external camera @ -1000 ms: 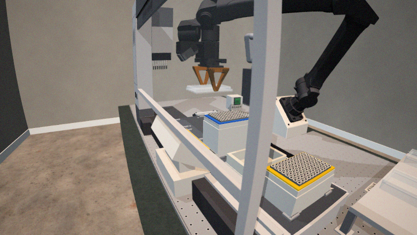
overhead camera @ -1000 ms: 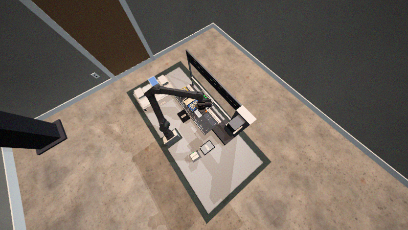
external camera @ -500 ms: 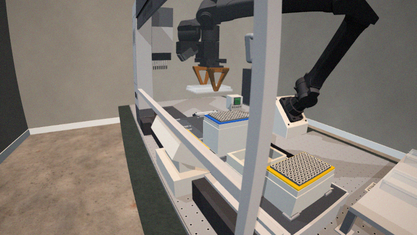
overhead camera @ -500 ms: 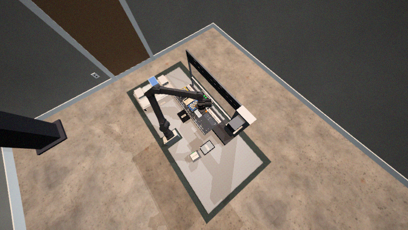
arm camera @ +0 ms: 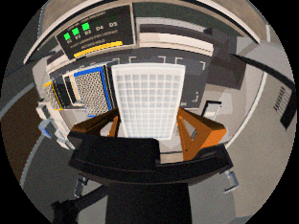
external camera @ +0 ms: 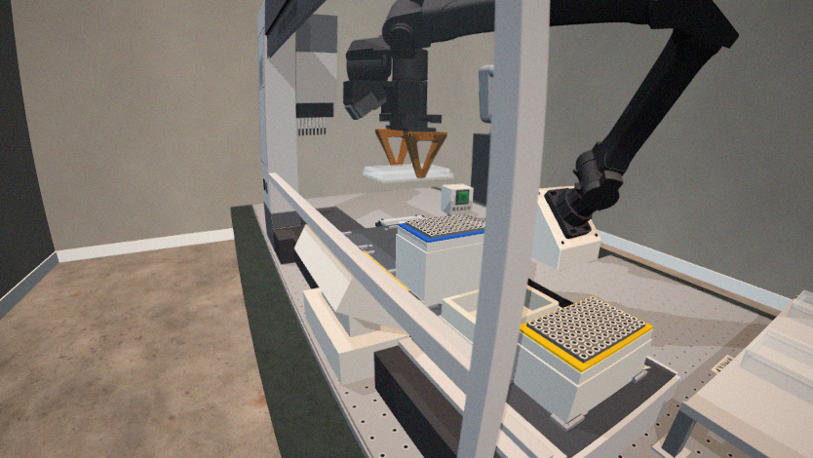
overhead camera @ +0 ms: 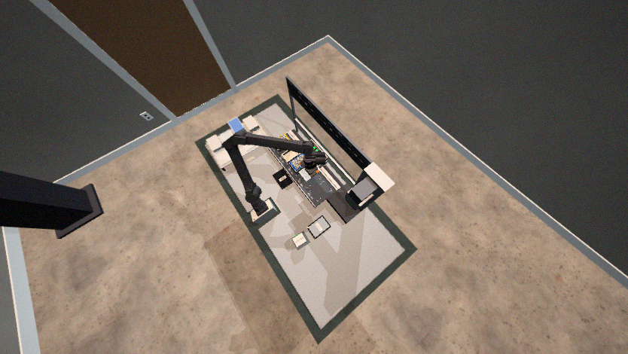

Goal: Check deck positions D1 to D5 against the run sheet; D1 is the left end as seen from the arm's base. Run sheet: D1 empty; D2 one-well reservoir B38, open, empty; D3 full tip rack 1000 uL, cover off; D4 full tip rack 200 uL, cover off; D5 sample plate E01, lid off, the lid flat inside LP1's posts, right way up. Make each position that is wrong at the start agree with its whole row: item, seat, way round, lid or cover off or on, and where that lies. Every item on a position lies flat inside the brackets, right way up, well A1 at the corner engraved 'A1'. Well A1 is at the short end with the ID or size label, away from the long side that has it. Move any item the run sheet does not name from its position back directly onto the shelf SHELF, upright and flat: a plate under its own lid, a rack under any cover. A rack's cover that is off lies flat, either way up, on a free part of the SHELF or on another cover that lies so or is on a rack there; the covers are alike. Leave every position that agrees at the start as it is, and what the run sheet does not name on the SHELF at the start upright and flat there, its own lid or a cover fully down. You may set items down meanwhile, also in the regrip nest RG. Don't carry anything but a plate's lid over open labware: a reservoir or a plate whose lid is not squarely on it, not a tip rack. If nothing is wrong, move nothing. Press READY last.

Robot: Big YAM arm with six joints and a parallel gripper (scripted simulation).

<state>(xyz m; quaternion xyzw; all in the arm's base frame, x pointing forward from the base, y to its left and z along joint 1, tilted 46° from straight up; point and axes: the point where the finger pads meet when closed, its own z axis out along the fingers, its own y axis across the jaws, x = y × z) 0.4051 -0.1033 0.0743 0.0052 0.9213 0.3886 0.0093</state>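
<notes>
Now: hand 1 cm past the blue-rimmed tip rack, 12 cm to the right of it and 9 cm above it. From my hand the other things lie so: white sample plate: 1 cm below; then frame bar: 19 cm ahead, 8 cm to the left, 4 cm below; then black nest: 16 cm behind, 15 cm to the left, 21 cm below.
</notes>
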